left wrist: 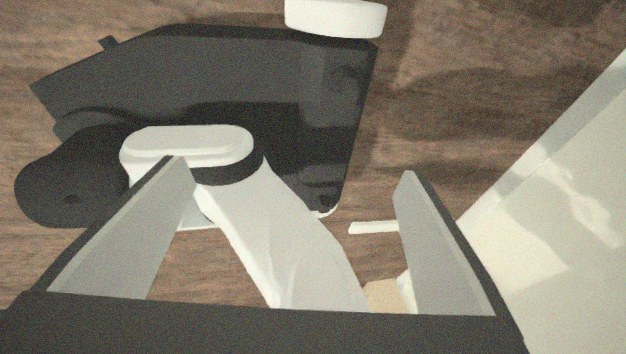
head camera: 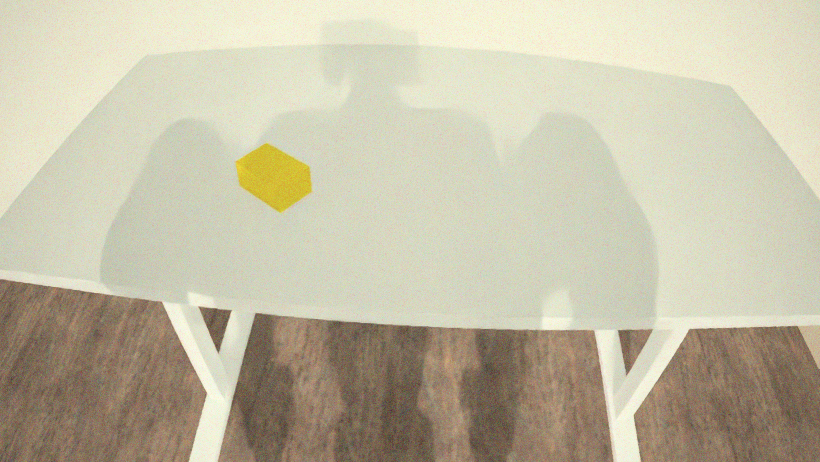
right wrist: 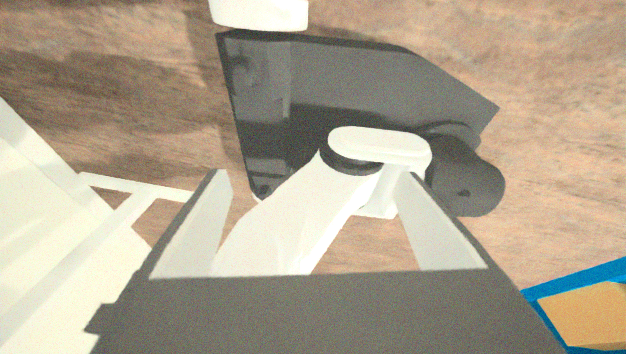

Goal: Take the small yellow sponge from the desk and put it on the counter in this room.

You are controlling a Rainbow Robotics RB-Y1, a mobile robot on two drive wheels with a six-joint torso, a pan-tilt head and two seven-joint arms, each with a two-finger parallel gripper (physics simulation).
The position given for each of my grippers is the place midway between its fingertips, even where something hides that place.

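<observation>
There's a yellow sponge point(head camera: 276, 178) that I can see, but it's out of frame in the left wrist view, and in the right wrist view the sponge is out of frame as well. I can also see my left gripper point(left wrist: 295, 177) and my right gripper point(right wrist: 315, 181).
</observation>
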